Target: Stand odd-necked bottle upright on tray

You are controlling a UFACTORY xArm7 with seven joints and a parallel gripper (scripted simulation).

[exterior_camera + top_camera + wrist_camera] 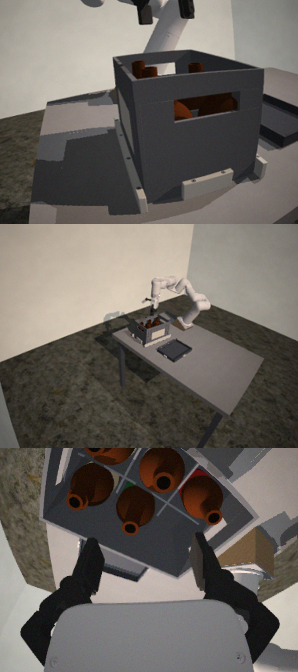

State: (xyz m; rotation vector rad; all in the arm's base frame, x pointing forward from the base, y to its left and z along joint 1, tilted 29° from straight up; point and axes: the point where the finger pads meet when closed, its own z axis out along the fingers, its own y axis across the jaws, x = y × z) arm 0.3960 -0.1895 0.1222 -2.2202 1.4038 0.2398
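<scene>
The dark grey crate is 170 mm below my hand, 10 mm to the left of it and 10 mm ahead of it. Round my hand: dark flat tray 290 mm to the left, 240 mm below; glass bottle 170 mm below, 90 mm behind, 30 mm to the right.
</scene>
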